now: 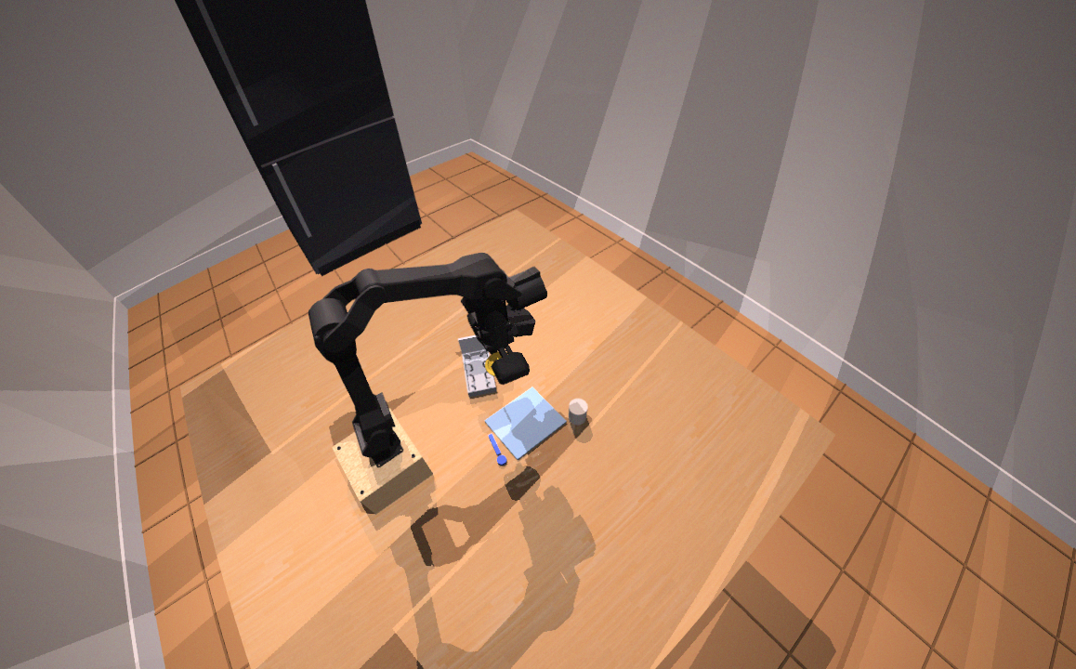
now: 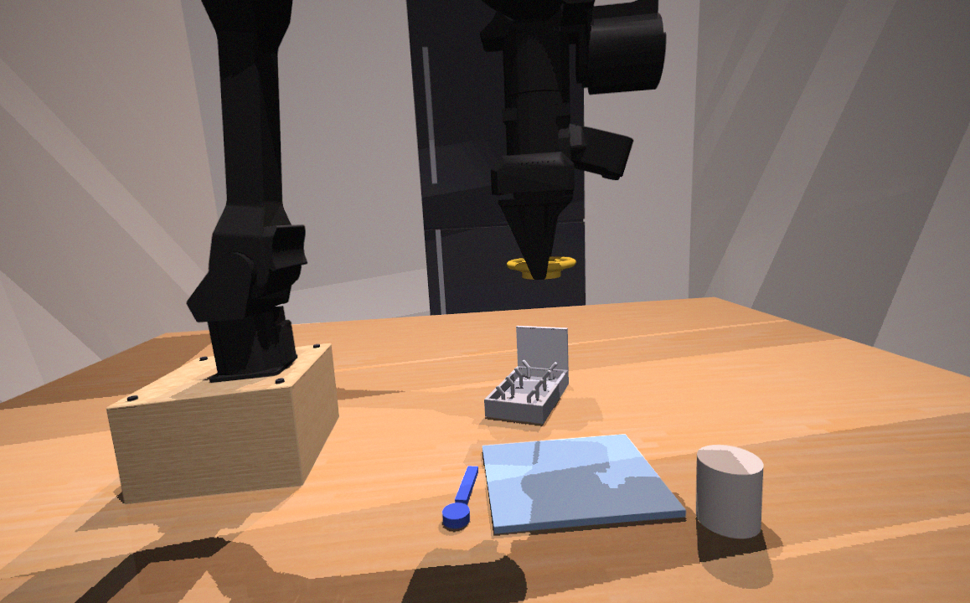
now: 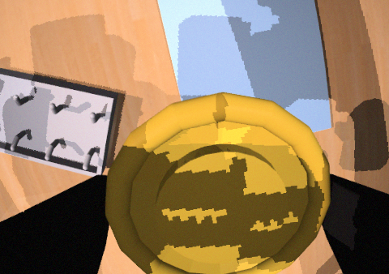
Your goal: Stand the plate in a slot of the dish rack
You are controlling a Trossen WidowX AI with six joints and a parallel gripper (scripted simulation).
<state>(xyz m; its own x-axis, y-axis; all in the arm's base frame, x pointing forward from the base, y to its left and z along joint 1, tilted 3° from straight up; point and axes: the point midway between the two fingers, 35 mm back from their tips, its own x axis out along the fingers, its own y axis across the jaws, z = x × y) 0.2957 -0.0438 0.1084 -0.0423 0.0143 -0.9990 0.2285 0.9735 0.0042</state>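
My gripper tip is now 140 mm to the right of the grey dish rack and 160 mm above it. From my gripper tip the other things lie so: yellow plate 10 mm above; then light blue mat 10 mm ahead, 50 mm to the right, 180 mm below; then blue spoon 90 mm behind, 80 mm to the right, 180 mm below.
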